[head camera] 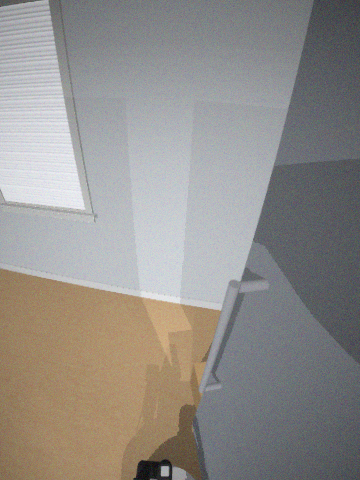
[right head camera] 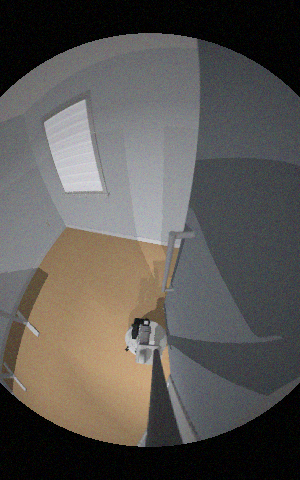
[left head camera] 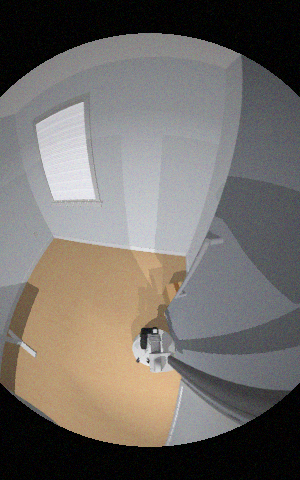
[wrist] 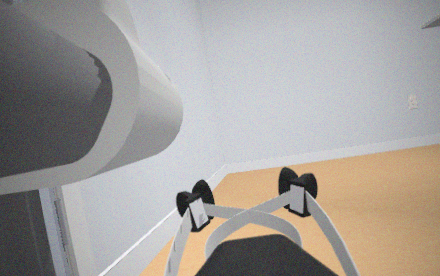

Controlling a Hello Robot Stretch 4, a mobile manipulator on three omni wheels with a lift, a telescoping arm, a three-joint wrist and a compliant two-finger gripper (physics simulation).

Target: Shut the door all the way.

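Places are measured from the robot's base along level axes (x left, y back, z up), in metres.
Where they show: gripper, fingertip midpoint: (right head camera: 130, 352) (left head camera: 142, 363) (wrist: 245, 189).
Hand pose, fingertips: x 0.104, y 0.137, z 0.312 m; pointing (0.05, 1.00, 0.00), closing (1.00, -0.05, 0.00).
After its pixels a point has its place.
The grey door (head camera: 300, 380) {x -0.184, y -0.199, z 1.224 m} (left head camera: 225, 290) {x -0.183, y -0.208, z 1.171 m} (right head camera: 200, 295) {x -0.186, y -0.186, z 1.204 m} rises close on the right of the head views, its free edge standing out over the floor. A long bar handle (head camera: 218, 335) {x -0.099, y -0.318, z 1.141 m} (left head camera: 195, 269) {x -0.155, y -0.370, z 1.045 m} (right head camera: 169, 262) {x -0.109, y -0.319, z 1.145 m} is on its face near that edge. Its exact angle cannot be told. My gripper (wrist: 245, 189) {x 0.104, y 0.137, z 0.312 m} is open and empty, its two black-tipped fingers apart. It is low beside my base and apart from the handle. In the wrist view, an upright pale frame strip (wrist: 75, 227) {x -0.269, y 0.469, z 0.208 m} shows at the lower left; the handle does not show there.
A window with blinds (head camera: 42, 110) {x 0.825, y -1.484, z 1.481 m} (left head camera: 67, 155) {x 0.928, y -1.502, z 1.412 m} (right head camera: 75, 150) {x 0.920, y -1.500, z 1.404 m} is on the far wall. White legs of furniture (left head camera: 24, 345) (right head camera: 27, 325) stand at the left. A wall outlet (wrist: 412, 101) {x 1.778, y 2.167, z 0.374 m} shows in the wrist view. Dark shadows fall across the door.
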